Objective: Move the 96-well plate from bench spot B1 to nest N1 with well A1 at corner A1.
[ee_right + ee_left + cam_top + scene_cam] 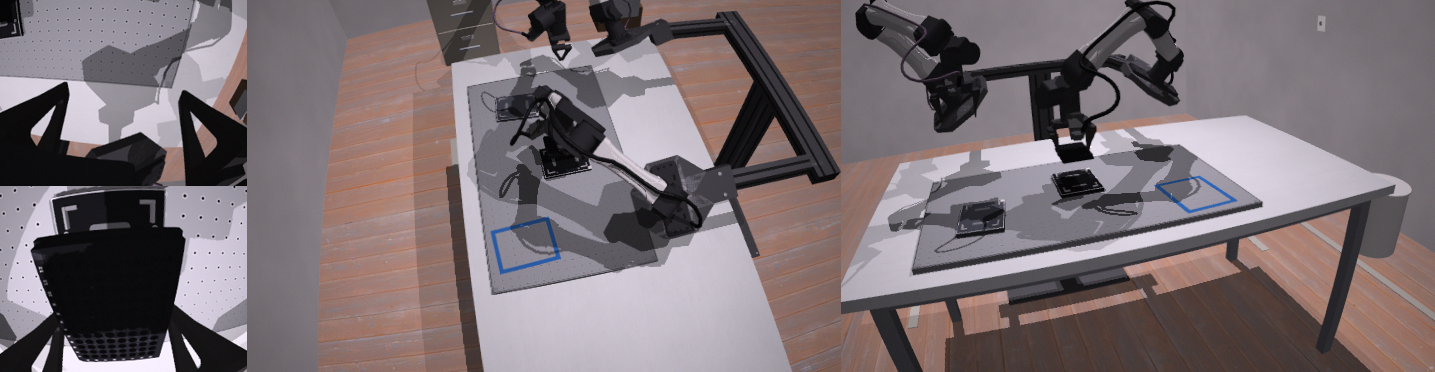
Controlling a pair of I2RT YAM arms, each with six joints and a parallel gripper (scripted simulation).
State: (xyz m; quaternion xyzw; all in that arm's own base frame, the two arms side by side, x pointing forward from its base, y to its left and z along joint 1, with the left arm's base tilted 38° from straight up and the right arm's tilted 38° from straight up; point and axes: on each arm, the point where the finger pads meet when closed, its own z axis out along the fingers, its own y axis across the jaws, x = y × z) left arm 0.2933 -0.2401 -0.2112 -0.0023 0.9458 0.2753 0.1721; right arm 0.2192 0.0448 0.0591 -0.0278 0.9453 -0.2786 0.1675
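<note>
My left hand is right at the black 96-well plate. Round my left hand: nest N1: 27 cm to the right, 15 cm ahead, 10 cm below.
</note>
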